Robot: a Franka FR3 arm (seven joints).
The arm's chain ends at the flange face. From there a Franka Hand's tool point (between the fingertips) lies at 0.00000 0.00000 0.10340 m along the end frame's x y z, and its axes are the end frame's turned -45 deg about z.
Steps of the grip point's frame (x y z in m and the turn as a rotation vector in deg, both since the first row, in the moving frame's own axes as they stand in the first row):
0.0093 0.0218 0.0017 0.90 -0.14 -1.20
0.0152 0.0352 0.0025 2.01 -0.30 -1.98
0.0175 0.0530 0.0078 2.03 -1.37 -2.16
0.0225 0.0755 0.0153 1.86 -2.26 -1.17
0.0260 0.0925 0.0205 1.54 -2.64 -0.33
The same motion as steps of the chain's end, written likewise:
0.0233 0.0098 0.0017 0.54 -0.74 -1.20
0.0386 0.0163 0.0026 1.21 -1.63 -1.98
0.0542 0.0259 0.0079 0.47 -2.40 -2.16
0.0745 0.0369 0.0154 -0.28 -2.91 -1.17
0.0891 0.0456 0.0206 -0.78 -2.96 -0.33

